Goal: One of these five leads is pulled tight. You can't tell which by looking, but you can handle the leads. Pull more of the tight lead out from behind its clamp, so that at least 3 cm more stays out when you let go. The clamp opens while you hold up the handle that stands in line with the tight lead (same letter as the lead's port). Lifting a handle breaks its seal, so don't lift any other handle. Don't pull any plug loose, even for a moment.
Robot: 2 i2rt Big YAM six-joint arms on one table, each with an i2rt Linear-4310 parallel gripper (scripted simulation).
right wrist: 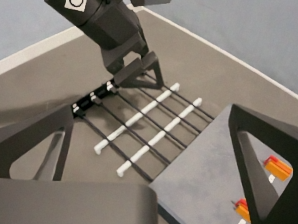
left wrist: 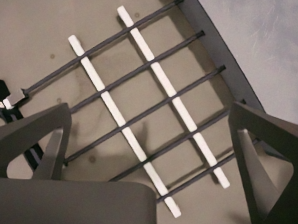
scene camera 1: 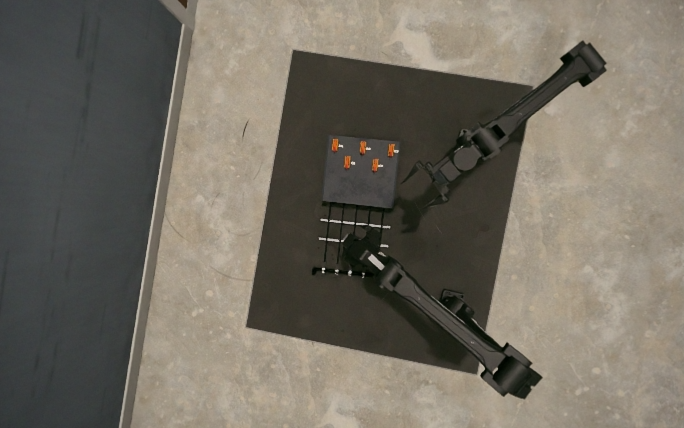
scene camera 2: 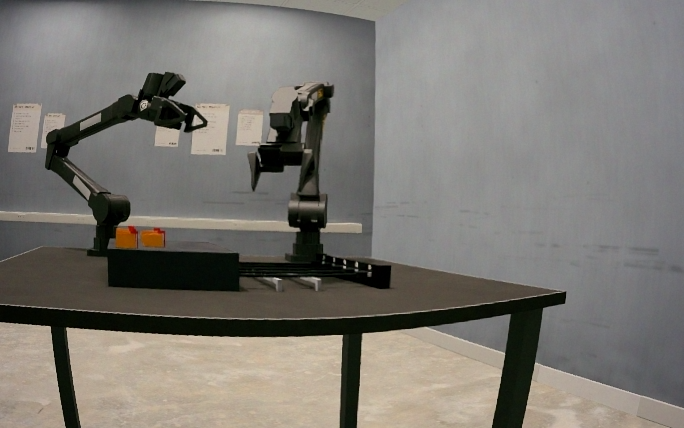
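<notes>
There's a black box (right wrist: pixel 221 161) that I can see here, and both my grippers are visible too. My right gripper (scene camera 2: pixel 196 121) is also visible as the gripper (right wrist: pixel 151 112). For my left gripper (scene camera 2: pixel 275 190), there's also the left gripper (right wrist: pixel 153 69) and again the left gripper (left wrist: pixel 150 111).
</notes>
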